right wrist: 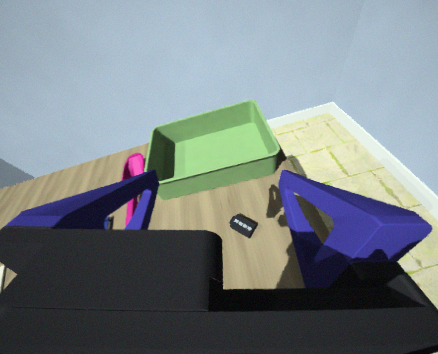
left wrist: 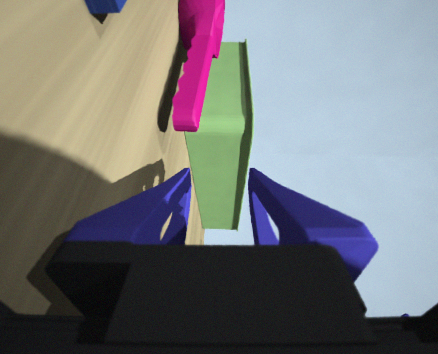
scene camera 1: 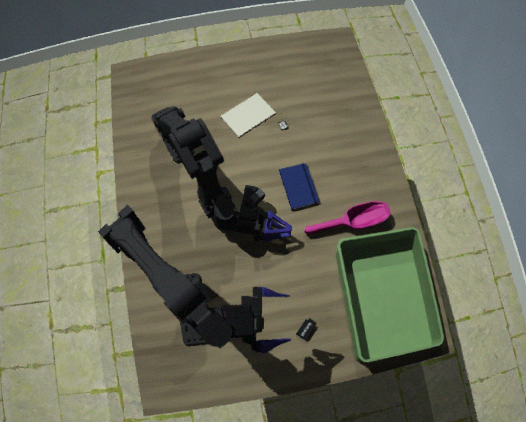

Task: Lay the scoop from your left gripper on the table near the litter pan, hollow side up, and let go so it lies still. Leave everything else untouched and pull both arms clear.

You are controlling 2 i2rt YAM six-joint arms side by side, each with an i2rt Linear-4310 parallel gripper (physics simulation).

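Frame: origin at the left arm's base, x ahead, y left, z up, level; centimetres.
Where they show: left gripper, fingertip midpoint: (left wrist: 219, 176) (scene camera 1: 291, 231); right gripper, fingertip midpoint: (right wrist: 218, 176) (scene camera 1: 289, 317).
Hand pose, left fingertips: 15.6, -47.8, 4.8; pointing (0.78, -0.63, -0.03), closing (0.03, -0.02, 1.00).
Note:
Each offset is from my left fingertips to the top centre of the thing, as dx, dy, dz. Level surfaces: height alone.
A pink scoop {+16.3, -4.7, -0.2} (scene camera 1: 369, 215) (left wrist: 192, 95) (right wrist: 134, 166) lies on the table {dz -4.8} (scene camera 1: 330, 70) just above the green litter pan {+14.1, -29.5, +3.6} (scene camera 1: 395, 300) (left wrist: 225, 90) (right wrist: 215, 150) in the scene view, hollow side up. Its handle points toward my left gripper (scene camera 1: 290, 231) (left wrist: 220, 171). That gripper is partly open and empty, with a small gap between its fingertips and the handle's end. Part of the scoop is hidden behind a finger in the right wrist view. My right gripper (scene camera 1: 289, 318) (right wrist: 218, 176) is wide open and empty, left of the pan in the scene view.
A blue notebook {+10.0, +12.2, -3.7} (scene camera 1: 299, 186) (left wrist: 106, 4) lies above the scoop's handle. A white pad {+9.0, +42.1, -4.3} (scene camera 1: 248, 115) and a tiny pale item {+16.8, +33.0, -4.6} (scene camera 1: 283, 125) lie higher up. A small black block {-9.6, -25.5, -3.3} (scene camera 1: 306, 329) (right wrist: 243, 225) lies between the right gripper and the pan.

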